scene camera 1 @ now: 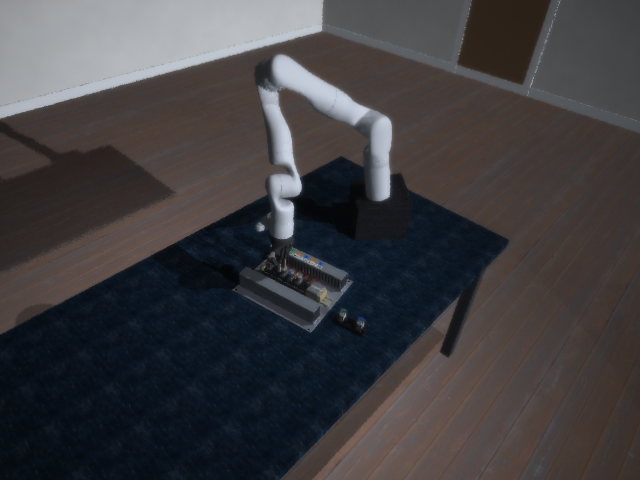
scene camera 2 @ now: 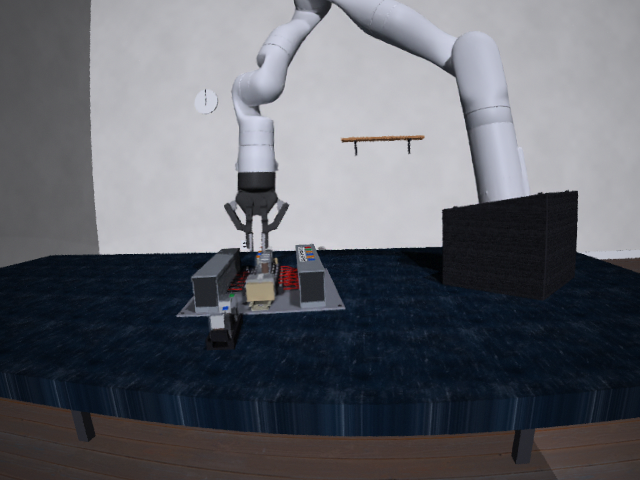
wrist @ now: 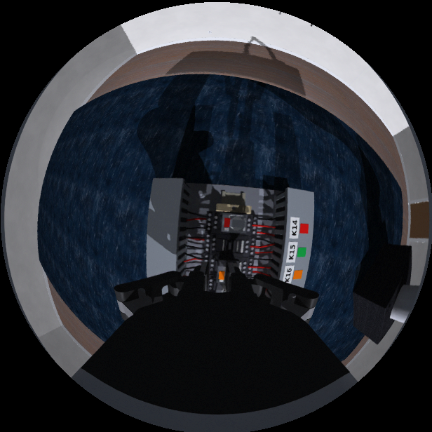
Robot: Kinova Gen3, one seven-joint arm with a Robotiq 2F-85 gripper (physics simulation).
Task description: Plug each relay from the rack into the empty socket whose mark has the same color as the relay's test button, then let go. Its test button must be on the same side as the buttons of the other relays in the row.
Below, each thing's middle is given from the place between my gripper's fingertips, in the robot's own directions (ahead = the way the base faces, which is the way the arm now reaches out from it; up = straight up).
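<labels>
The base plate (scene camera 2: pixel 288 302) is here, and my gripper is 50 mm to the right of it, 20 mm past it and 70 mm above it.
</labels>
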